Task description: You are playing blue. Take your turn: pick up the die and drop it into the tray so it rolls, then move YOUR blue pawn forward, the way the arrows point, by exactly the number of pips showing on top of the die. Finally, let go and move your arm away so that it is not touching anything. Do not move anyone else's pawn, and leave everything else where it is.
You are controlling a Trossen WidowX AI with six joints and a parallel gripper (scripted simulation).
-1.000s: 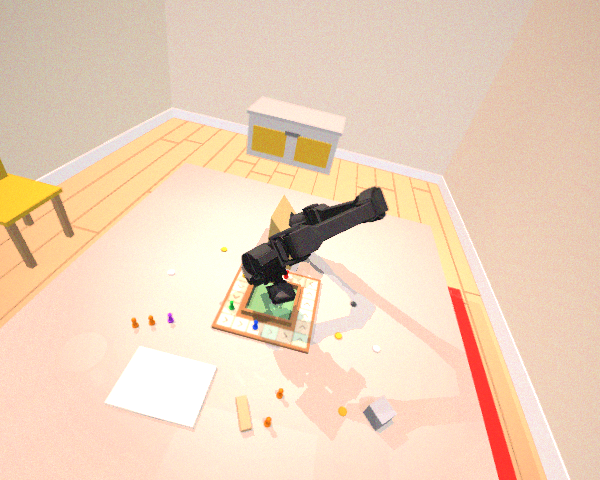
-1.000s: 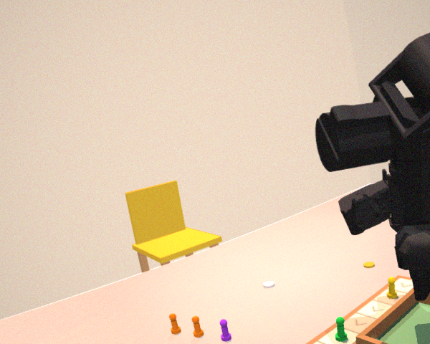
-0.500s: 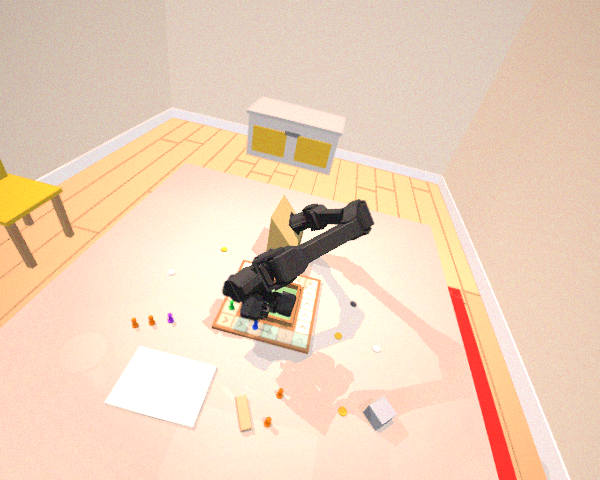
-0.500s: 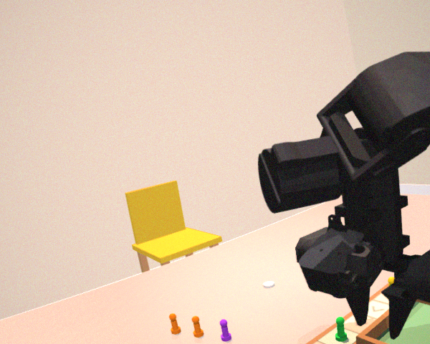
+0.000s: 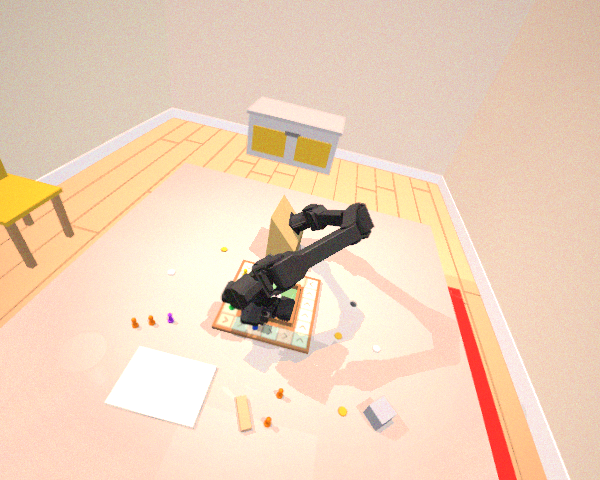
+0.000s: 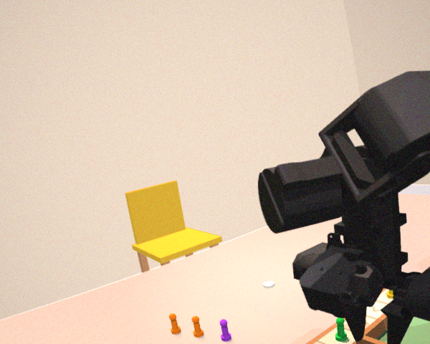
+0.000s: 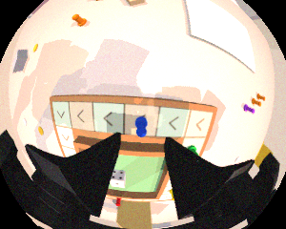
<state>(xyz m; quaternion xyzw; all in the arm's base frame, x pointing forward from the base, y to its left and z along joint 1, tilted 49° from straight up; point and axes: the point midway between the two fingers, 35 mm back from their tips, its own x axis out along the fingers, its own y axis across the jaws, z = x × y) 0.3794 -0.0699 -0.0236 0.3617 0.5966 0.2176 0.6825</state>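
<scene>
Right now the blue pawn is 30 mm below my gripper tip. From my gripper tip the other things lie so: white die (110 mm behind, 50 mm to the left, 30 mm below); then green pawn (80 mm to the right, 60 mm behind, 30 mm below); then green sunken tray (110 mm behind, 50 mm below, 40 mm to the left).
</scene>
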